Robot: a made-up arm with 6 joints. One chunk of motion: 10 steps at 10 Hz.
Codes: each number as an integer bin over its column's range. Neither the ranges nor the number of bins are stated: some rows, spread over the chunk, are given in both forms.
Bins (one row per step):
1: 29 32 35 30 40 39
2: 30 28 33 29 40 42
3: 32 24 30 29 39 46
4: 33 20 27 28 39 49
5: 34 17 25 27 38 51
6: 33 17 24 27 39 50
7: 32 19 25 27 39 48
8: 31 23 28 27 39 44
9: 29 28 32 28 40 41
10: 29 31 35 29 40 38
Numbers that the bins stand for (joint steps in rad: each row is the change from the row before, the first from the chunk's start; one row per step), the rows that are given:
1: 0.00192 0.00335 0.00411 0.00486 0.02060 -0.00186
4: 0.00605 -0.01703 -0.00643 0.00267 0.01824 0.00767
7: 0.00502 -0.01873 -0.00906 0.00157 0.01824 0.00671
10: 0.00192 0.00165 0.00411 0.00376 0.02060 -0.00281
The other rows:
2: 0.00295 -0.00344 0.00148 0.00376 0.02060 0.00100
3: 0.00502 -0.01024 -0.00248 0.00376 0.01824 0.00481
5: 0.00708 -0.02213 -0.00906 0.00157 0.01587 0.00957
6: 0.00605 -0.02213 -0.01038 0.00157 0.01824 0.00862
8: 0.00398 -0.01194 -0.00511 0.00157 0.01824 0.00290
9: 0.00192 -0.00344 0.00016 0.00267 0.02060 0.00005

